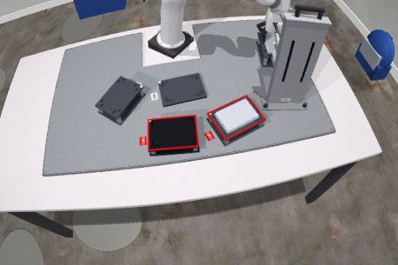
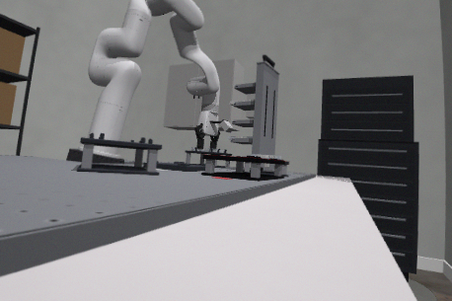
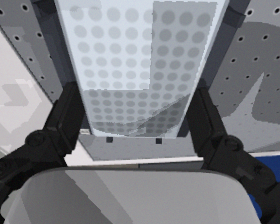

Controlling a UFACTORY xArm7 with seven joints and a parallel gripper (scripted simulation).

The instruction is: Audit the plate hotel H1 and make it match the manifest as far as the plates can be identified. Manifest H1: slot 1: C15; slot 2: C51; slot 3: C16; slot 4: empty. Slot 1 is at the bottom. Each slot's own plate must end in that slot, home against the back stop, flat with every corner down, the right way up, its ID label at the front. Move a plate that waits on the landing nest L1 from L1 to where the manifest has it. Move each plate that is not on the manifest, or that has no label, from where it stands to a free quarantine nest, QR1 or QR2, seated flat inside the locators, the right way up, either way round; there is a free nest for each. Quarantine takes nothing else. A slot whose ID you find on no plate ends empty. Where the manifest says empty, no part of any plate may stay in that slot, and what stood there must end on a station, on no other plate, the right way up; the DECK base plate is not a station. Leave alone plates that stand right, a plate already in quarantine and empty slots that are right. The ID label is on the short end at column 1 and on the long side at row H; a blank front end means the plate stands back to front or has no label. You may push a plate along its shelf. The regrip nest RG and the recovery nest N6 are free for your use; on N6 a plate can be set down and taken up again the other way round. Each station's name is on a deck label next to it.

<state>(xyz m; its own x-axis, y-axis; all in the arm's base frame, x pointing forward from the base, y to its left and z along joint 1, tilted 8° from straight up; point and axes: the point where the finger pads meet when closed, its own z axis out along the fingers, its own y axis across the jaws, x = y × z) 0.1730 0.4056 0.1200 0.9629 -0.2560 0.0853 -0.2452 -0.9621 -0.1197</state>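
Now: the RG label 90 mm behind my hand, 80 mm below it and 20 mm to the left of it. Round my hand: H1 label: 160 mm ahead, 80 mm below, 60 mm to the left; white plate: 300 mm ahead, 280 mm to the right, 30 mm below; plate labelled C16: 180 mm ahead, 180 mm above, 50 mm to the right.
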